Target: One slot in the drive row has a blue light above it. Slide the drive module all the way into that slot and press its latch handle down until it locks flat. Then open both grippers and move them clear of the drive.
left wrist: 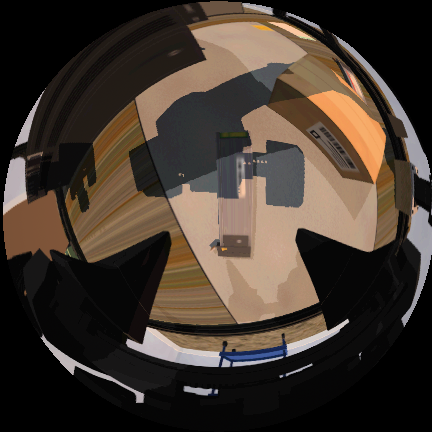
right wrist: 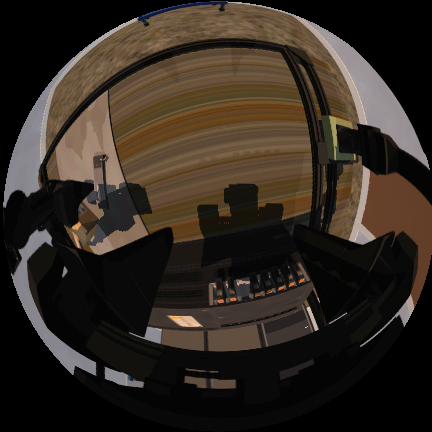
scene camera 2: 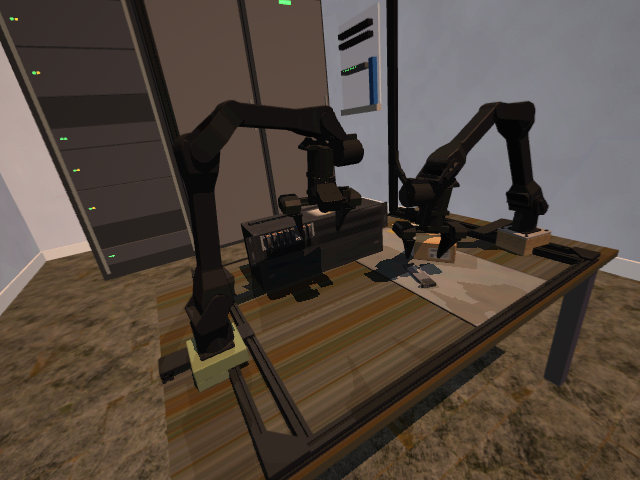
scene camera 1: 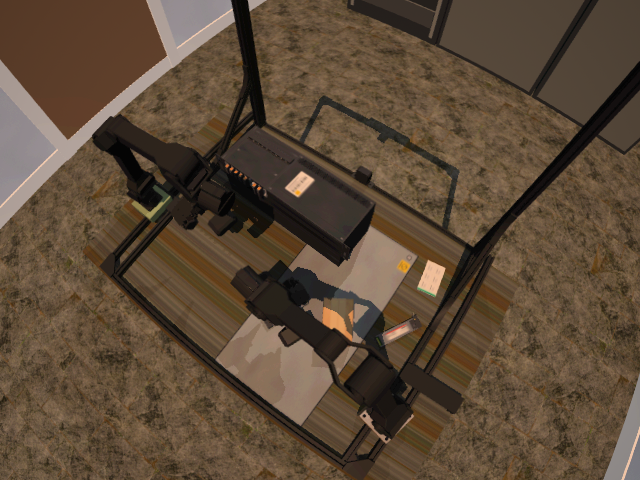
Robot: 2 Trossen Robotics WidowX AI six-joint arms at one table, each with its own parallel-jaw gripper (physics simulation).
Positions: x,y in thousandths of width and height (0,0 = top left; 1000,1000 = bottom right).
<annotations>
The left gripper shows in the left wrist view (545,547), in the right wrist view (191,427), in scene camera 2 (660,539) and in scene camera 1 (437,647).
</annotations>
